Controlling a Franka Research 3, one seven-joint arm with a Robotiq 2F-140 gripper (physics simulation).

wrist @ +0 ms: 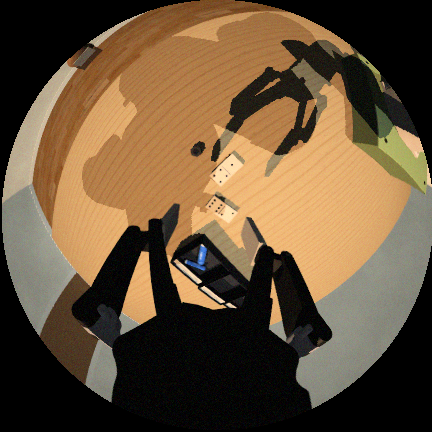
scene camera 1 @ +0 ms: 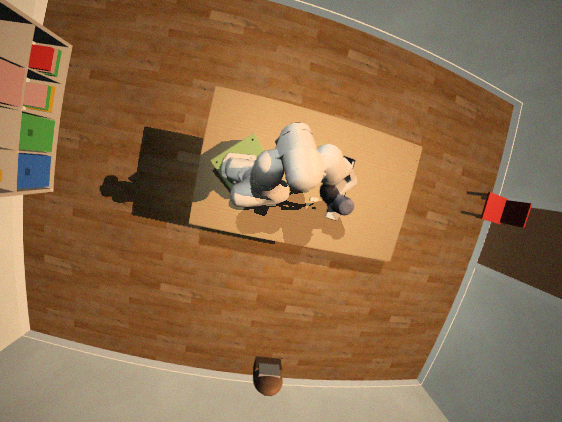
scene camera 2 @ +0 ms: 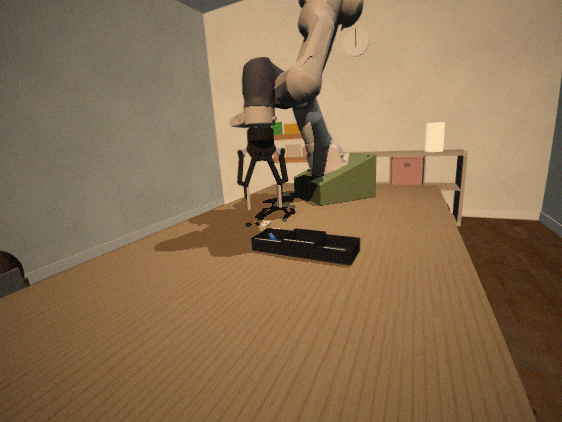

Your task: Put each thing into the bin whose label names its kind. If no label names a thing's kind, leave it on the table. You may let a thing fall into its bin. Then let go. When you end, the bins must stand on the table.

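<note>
A black tray of joined bins (scene camera 1: 352,161) (scene camera 2: 305,251) (wrist: 222,256) stands on the table. Its pale labels are too small to read. Two blue batteries (wrist: 202,254) lie in its end bin; blue also shows there in scene camera 2. Two white dominoes (wrist: 227,169) (wrist: 221,208) lie face up on the table near the tray, apart from each other. A dark nut (scene camera 2: 248,224) (wrist: 198,148) lies beyond them. My gripper (scene camera 2: 264,204) (wrist: 210,219) is open and empty above the table. In the wrist view its fingers flank the tray's near end. The arm hides much in scene camera 1.
The green wedge-shaped base (scene camera 1: 246,144) (scene camera 2: 347,182) (wrist: 385,152) carries the arm at one end of the table (scene camera 1: 385,200) (scene camera 2: 280,340). Shelves, a red chair (scene camera 1: 493,208) and a brown chair (scene camera 1: 268,384) stand away from the table.
</note>
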